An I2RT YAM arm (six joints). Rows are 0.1 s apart.
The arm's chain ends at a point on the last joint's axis. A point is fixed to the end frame.
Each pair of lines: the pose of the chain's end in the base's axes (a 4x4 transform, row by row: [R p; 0 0 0 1], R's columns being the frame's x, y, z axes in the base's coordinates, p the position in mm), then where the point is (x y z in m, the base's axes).
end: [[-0.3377, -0.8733, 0.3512, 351.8], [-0.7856, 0.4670, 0.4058, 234.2], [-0.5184, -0.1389, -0.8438, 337.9], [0, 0, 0, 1]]
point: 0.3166 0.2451 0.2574
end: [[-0.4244, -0.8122, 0.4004, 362.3], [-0.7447, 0.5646, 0.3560, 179.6], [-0.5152, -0.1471, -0.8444, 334.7], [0, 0, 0, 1]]
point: 0.3291 0.1940 0.2539
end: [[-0.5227, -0.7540, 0.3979, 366.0], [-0.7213, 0.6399, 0.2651, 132.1], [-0.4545, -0.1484, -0.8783, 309.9], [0, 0, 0, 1]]
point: 0.3309 0.1456 0.2298
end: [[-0.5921, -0.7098, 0.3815, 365.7], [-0.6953, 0.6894, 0.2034, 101.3], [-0.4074, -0.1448, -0.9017, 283.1], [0, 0, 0, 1]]
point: 0.3286 0.1146 0.2039
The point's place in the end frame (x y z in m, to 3 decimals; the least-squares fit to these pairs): 0.045 0.047 0.060
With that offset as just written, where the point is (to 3 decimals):
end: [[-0.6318, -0.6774, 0.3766, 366.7], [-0.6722, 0.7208, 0.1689, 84.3], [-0.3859, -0.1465, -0.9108, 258.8], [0, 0, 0, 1]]
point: 0.329 0.098 0.180
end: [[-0.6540, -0.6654, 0.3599, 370.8], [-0.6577, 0.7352, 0.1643, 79.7], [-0.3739, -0.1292, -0.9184, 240.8], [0, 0, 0, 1]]
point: 0.332 0.095 0.163
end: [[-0.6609, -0.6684, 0.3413, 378.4], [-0.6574, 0.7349, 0.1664, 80.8], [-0.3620, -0.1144, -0.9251, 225.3], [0, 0, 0, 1]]
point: 0.338 0.096 0.148
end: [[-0.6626, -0.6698, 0.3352, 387.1], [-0.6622, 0.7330, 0.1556, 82.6], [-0.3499, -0.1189, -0.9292, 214.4], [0, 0, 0, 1]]
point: 0.346 0.097 0.137
